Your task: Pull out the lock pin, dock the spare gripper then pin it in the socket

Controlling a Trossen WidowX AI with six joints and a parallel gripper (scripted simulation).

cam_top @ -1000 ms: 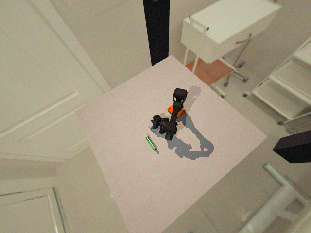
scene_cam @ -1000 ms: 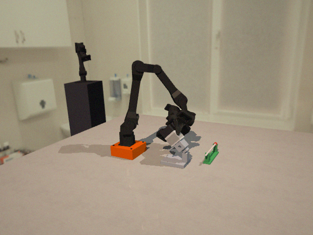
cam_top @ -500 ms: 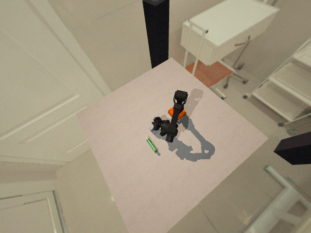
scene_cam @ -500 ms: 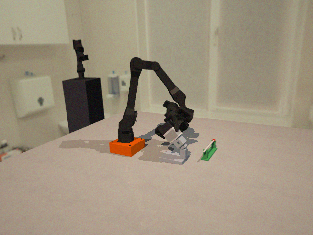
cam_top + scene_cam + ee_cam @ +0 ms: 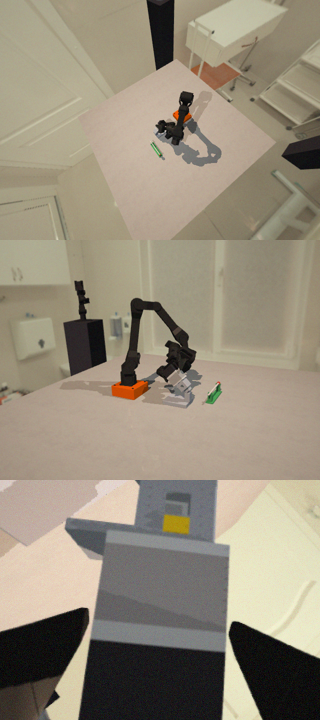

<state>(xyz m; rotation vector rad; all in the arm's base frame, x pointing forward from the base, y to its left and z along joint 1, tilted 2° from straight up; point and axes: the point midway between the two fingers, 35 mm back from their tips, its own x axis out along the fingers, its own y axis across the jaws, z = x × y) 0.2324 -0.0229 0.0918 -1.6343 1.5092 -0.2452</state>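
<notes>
My gripper tip is 10 mm to the right of the spare gripper, 10 mm short of it and 10 mm above it. The rest, counted from my gripper tip: grey mount: 70 mm below, 30 mm ahead, 10 mm to the left; then green stand: 150 mm ahead, 110 mm to the left, 100 mm below.
</notes>
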